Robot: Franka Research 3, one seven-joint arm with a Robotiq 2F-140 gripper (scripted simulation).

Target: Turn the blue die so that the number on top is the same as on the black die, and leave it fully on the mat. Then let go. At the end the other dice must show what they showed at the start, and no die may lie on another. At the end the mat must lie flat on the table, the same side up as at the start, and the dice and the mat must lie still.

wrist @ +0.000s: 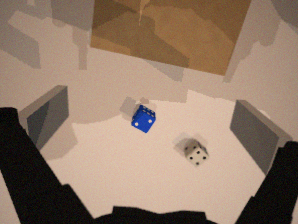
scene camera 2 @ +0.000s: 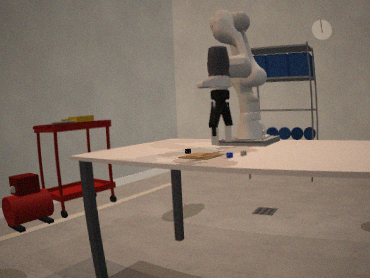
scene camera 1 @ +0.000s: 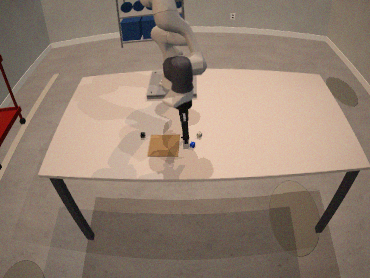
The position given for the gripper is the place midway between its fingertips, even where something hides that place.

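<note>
Scene camera 2 shows the gripper (scene camera 2: 222,143). The wrist view likewise shows the gripper (wrist: 151,107).
</note>
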